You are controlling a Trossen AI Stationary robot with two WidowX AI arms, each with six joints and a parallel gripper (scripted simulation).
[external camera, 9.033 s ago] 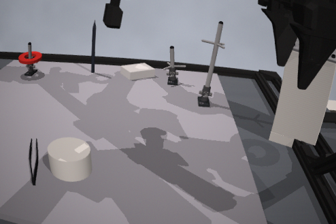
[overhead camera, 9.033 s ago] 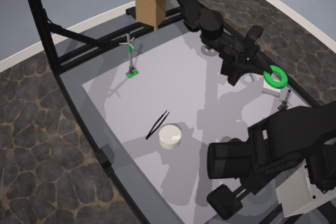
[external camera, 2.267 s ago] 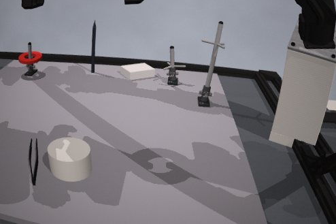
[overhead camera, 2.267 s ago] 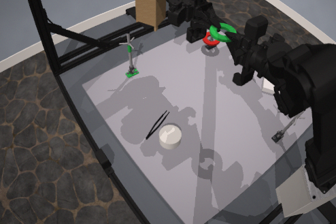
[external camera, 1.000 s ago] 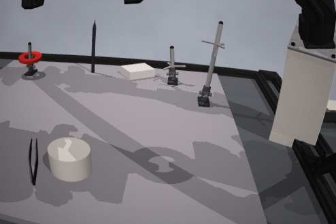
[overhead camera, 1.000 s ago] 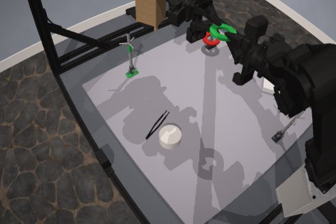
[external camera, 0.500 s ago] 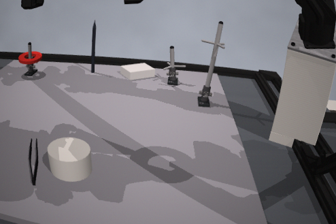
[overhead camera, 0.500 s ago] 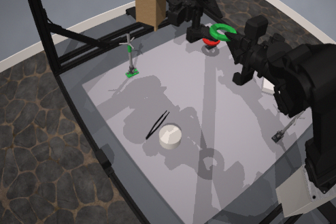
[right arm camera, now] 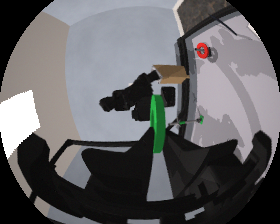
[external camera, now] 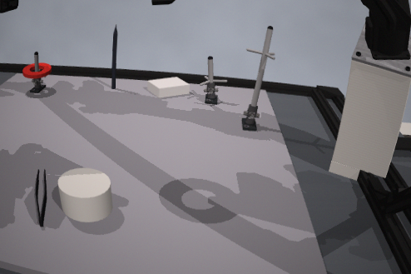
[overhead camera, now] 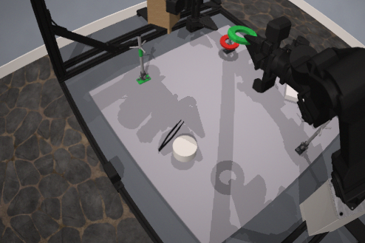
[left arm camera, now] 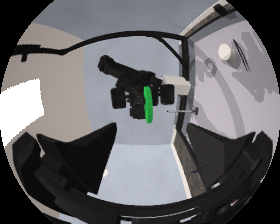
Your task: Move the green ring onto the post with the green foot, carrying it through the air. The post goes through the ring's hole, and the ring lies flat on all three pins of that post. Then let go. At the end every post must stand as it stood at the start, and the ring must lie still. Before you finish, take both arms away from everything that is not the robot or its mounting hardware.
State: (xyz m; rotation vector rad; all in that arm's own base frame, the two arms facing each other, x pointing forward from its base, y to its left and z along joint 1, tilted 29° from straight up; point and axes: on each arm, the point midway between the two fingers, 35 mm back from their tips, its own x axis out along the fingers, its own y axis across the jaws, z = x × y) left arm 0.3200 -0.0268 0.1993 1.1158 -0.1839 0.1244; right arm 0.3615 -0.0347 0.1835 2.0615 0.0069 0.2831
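Right now my right hand is 4 cm to the right of the green ring. From my right hand the other things lie so: short grey post (25 cm below, 23 cm ahead, 11 cm to the right); then dark stick (23 cm ahead, 20 cm below, 10 cm to the left); then tall post (20 cm to the right, 20 cm below, 13 cm ahead).
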